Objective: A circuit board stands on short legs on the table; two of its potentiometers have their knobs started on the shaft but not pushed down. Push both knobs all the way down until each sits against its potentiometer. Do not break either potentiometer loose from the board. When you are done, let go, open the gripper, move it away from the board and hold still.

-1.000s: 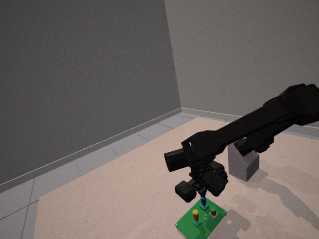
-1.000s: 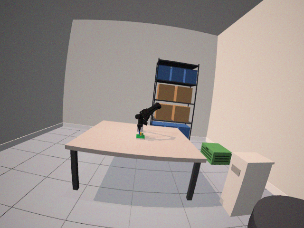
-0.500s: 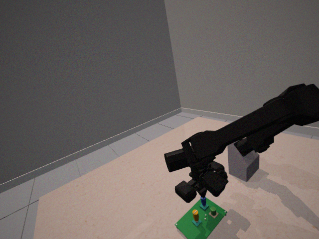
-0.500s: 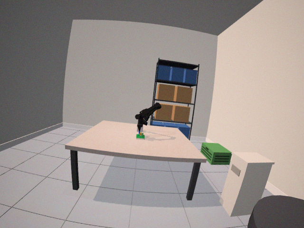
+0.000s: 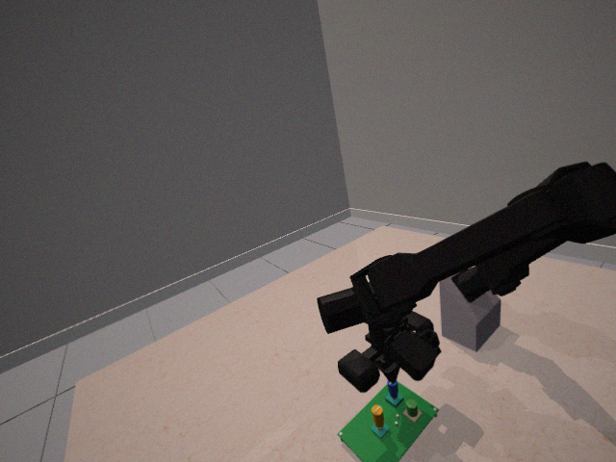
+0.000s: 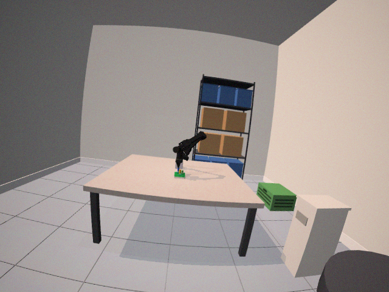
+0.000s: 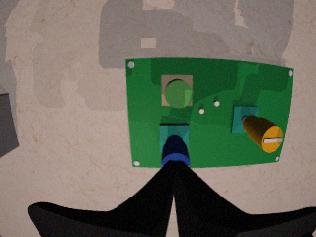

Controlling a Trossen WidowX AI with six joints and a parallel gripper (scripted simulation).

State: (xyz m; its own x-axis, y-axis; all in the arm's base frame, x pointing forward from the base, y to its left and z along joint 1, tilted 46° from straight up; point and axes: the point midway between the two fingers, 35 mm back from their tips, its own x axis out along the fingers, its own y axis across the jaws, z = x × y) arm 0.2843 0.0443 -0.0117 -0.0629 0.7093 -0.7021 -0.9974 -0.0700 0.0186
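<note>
My gripper tip is now 1 cm above the blue knob.
</note>
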